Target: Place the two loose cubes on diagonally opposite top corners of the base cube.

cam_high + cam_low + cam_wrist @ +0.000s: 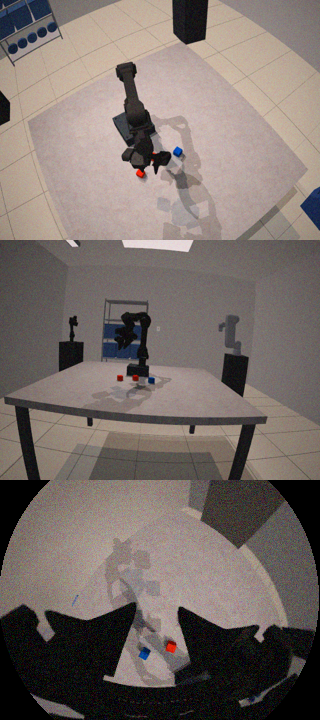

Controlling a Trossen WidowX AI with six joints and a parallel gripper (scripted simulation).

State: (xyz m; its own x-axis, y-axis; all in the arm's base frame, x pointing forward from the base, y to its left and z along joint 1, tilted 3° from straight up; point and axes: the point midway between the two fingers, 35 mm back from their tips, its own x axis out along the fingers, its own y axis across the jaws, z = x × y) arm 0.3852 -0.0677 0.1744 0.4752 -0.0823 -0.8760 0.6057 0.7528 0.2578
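Now: gripper tip 12 cm past the blue cube, 19 cm to the right of it and 21 cm above it.
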